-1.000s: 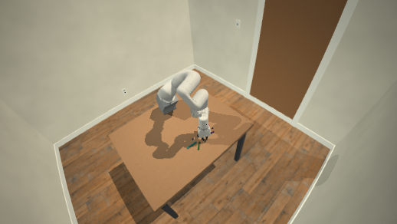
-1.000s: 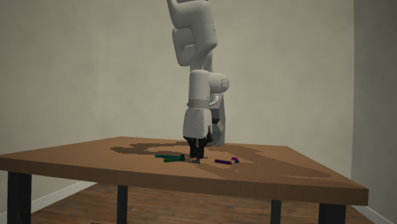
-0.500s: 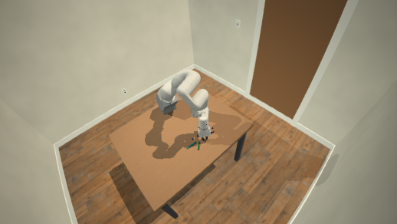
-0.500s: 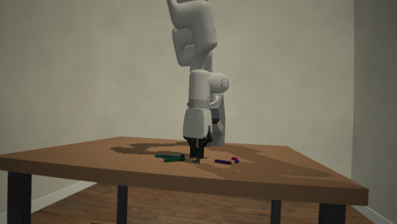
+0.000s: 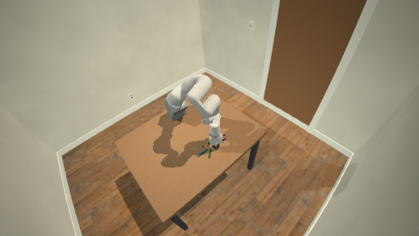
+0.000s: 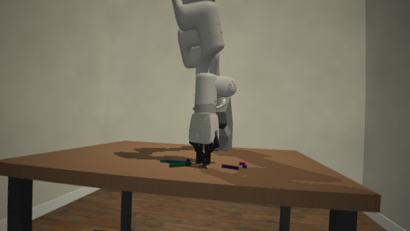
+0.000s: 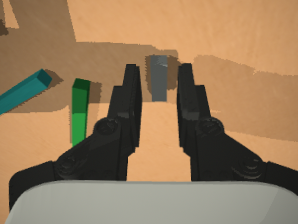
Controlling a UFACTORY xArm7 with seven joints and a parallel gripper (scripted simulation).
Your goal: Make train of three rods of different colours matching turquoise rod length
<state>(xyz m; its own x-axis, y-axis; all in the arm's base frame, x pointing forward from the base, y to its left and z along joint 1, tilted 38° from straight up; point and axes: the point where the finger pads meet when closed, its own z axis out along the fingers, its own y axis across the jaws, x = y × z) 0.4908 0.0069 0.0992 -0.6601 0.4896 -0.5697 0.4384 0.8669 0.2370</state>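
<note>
My gripper is now 30 mm above the small grey rod. Also, from my hand: green rod (80 mm to the right, 30 mm below); then purple rod (90 mm to the left, 30 mm below, 10 mm behind); then turquoise rod (110 mm to the right, 50 mm behind, 30 mm below).
</note>
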